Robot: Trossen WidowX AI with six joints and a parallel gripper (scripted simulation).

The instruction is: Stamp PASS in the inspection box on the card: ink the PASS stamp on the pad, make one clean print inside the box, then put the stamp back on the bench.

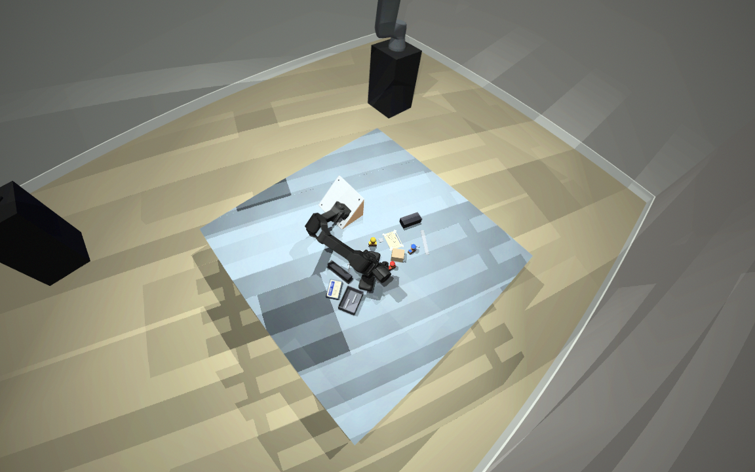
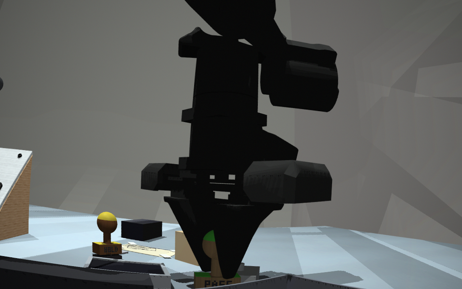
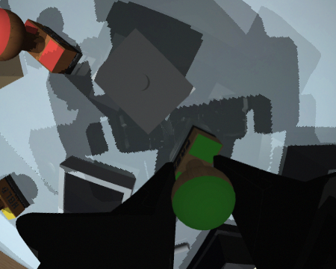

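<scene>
Now: the green-edged stamp right at my gripper tip. The rest, counted from my gripper tip: grey block 3 cm ahead, 5 cm to the left, 1 cm below; red-knobbed stamp 2 cm ahead, 12 cm to the left, 1 cm below; dark ink pad 9 cm behind, 5 cm to the left, 2 cm below.
</scene>
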